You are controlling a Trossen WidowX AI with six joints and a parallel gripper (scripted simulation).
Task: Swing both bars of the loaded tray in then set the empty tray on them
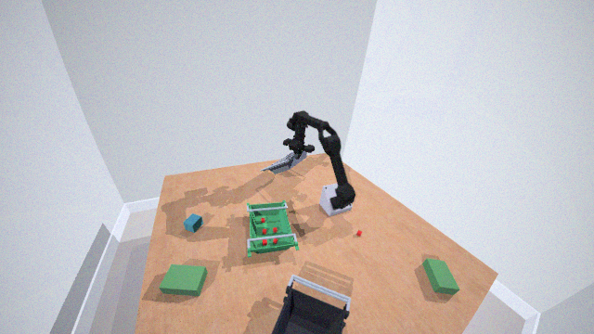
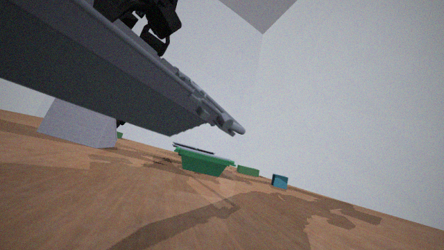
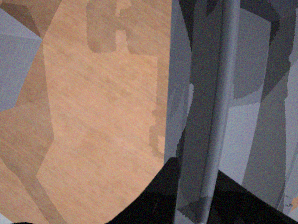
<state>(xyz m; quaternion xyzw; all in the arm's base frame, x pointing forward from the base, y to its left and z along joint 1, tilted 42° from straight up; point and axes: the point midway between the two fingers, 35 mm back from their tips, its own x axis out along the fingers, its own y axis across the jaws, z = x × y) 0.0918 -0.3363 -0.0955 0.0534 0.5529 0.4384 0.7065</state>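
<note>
My gripper tip is now 6 cm to the left of the grey tray, 4 cm short of it and 3 cm above it. Round my gripper tip: red block 50 cm to the left, 16 cm below, 11 cm behind; then blue cube 59 cm ahead, 19 cm to the left, 15 cm below.
</note>
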